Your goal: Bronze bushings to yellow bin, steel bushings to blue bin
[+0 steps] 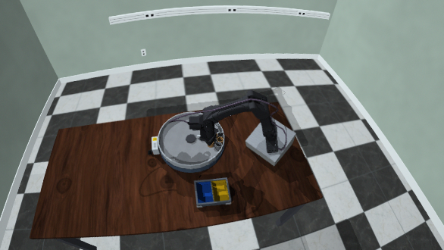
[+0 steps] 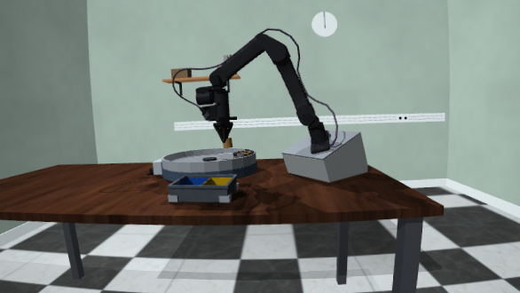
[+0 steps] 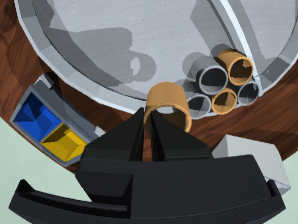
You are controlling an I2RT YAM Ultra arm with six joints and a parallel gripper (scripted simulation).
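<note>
The bin tray lies 3 cm behind my hand, 25 cm to the left of it and 13 cm below it. Also, from my hand: grey turntable (12 cm ahead, 10 cm to the right, 10 cm below); then yellow bin (7 cm behind, 24 cm to the left, 14 cm below); then blue bin (1 cm ahead, 25 cm to the left, 14 cm below).
</note>
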